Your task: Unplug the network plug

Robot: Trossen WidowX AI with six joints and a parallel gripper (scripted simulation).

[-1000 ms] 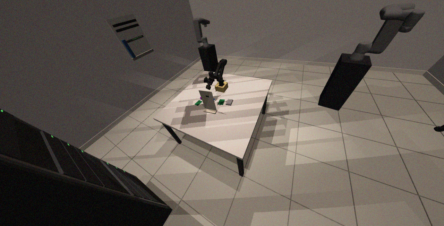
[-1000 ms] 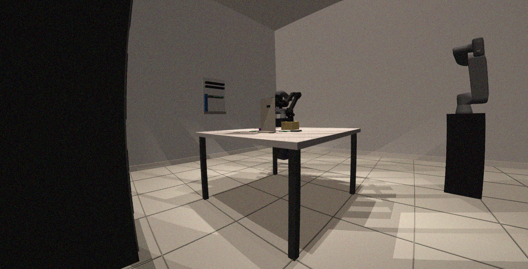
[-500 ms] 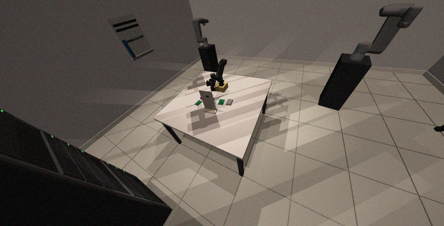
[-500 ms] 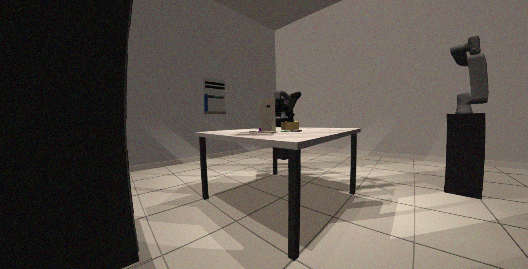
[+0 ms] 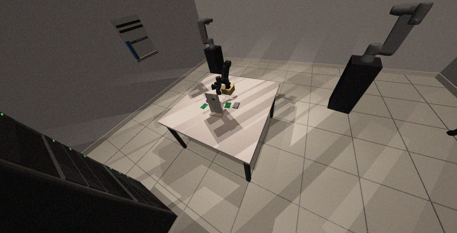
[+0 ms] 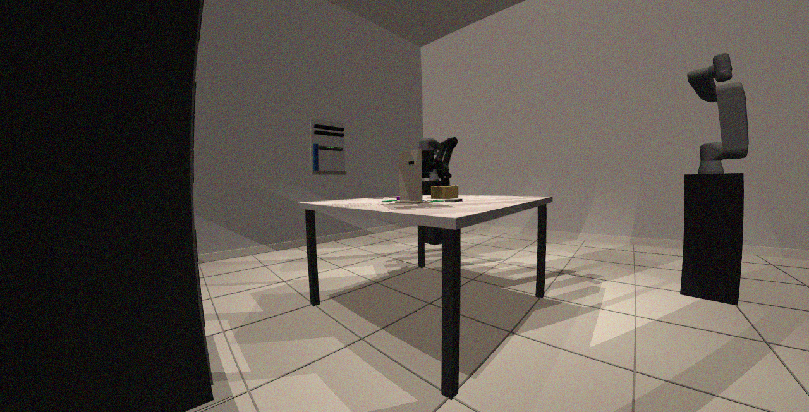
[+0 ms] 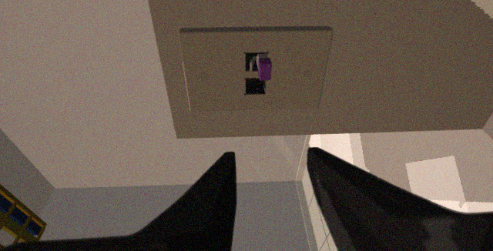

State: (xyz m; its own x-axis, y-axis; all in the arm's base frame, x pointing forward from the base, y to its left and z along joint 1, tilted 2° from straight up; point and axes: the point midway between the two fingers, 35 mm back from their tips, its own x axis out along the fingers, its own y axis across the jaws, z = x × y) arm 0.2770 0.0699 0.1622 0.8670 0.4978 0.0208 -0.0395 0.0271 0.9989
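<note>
Now: the network plug 100 mm ahead of my gripper tip and 30 mm to the left of it. Round my gripper tip: grey piece (120 mm behind, 170 mm to the left, 240 mm below); then upright panel (120 mm ahead, 40 mm to the left, 100 mm below); then blue marked square (20 mm behind, 110 mm to the right, 240 mm below).
</note>
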